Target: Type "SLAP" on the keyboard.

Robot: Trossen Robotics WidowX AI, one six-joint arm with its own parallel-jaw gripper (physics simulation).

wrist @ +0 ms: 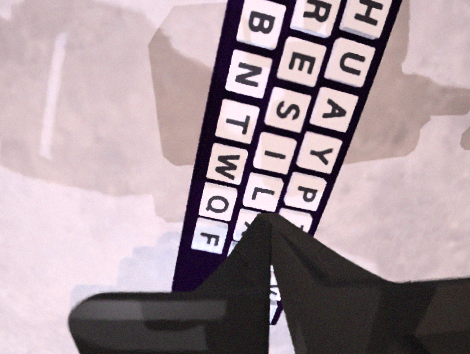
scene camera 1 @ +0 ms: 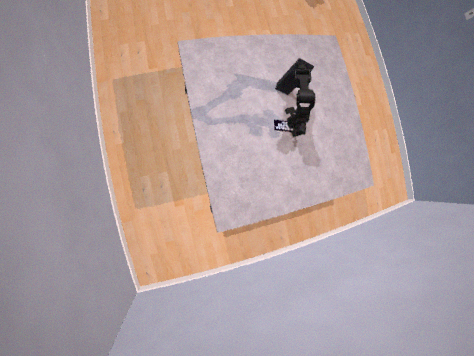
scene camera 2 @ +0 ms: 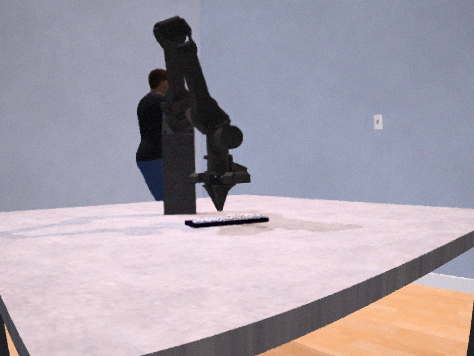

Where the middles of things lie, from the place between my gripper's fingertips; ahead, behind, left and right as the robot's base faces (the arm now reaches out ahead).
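Scene:
My gripper is 10 mm to the right of the L key (wrist: 262,192) and 20 mm above it. The P key (wrist: 304,191) is 20 mm ahead of my hand and 20 mm below it, while the S key (wrist: 287,109), also counted from my hand, sits 40 mm to the left, 20 mm ahead and 20 mm below.

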